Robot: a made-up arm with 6 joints. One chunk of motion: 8 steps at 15 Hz.
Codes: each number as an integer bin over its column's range. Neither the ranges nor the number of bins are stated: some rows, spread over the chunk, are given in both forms.
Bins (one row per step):
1: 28 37 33 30 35 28
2: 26 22 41 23 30 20
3: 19 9 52 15 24 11
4: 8 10 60 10 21 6
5: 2 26 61 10 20 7
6: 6 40 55 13 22 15
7: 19 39 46 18 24 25
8: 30 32 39 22 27 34
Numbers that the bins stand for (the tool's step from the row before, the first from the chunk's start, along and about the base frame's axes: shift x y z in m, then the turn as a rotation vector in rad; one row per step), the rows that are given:
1: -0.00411 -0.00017 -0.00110 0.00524 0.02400 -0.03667
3: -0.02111 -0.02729 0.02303 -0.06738 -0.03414 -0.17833
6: -0.04567 0.00273 0.02684 -0.07706 -0.04471 -0.14500
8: -0.00033 -0.00502 0.00652 -0.03349 -0.01829 0.01333
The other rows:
2: -0.00789 -0.01470 0.00906 -0.02865 -0.00243 -0.10333
4: -0.04189 -0.02632 0.03319 -0.09159 -0.05000 -0.22000
5: -0.05322 -0.01083 0.03446 -0.09159 -0.05529 -0.21167
7: -0.02111 0.00176 0.01541 -0.05286 -0.03414 -0.06167

